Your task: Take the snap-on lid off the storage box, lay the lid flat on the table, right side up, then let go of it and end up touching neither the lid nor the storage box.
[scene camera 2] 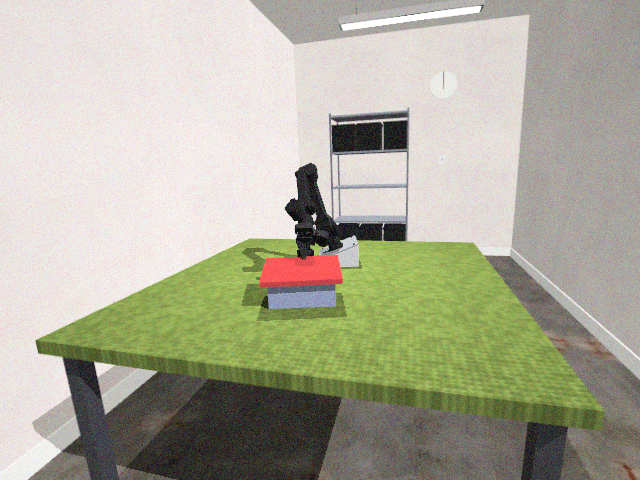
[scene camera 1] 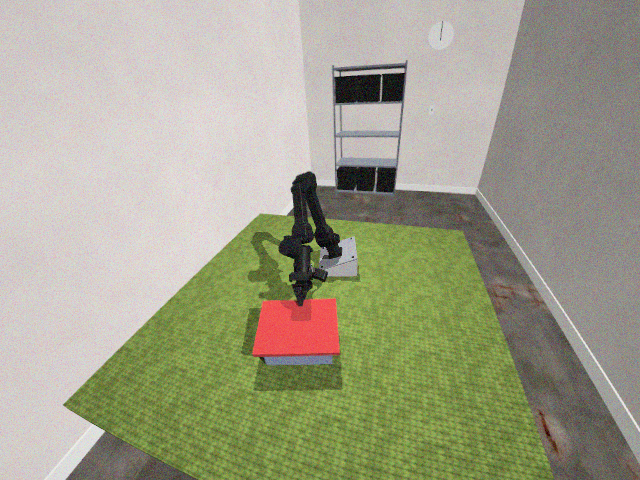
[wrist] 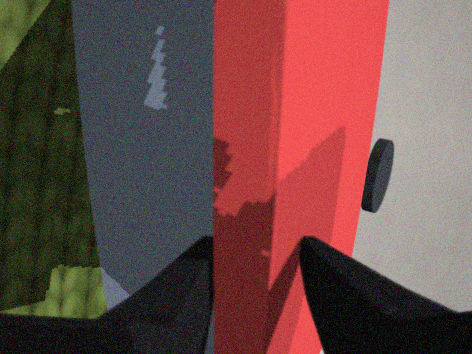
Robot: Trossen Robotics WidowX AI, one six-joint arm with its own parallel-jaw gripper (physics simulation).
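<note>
The red lid (scene camera 1: 310, 335) (scene camera 2: 310, 273) (wrist: 330, 75) sits on the blue-grey storage box (scene camera 1: 299, 360) (scene camera 2: 302, 298) (wrist: 130, 175), right side up. Its rear edge, by the arm, looks slightly raised. I cannot tell whether the box tilts with it. My gripper (scene camera 1: 300, 303) (scene camera 2: 306, 256) (wrist: 257, 248) points down at the lid's rear edge and is shut on the lid. In the wrist view one fingertip is at the lower edge of the lid's rim, beside the box wall, and the other is against its top. The box's inside is hidden.
The green table (scene camera 1: 413, 335) (scene camera 2: 413, 320) carries the box and the arm. The arm stands on a grey wedge-shaped base (scene camera 1: 343, 268) (scene camera 2: 353, 256) behind the box, slightly right in the scene views. A shelf unit (scene camera 1: 367, 134) (scene camera 2: 370, 186) stands beyond the table.
</note>
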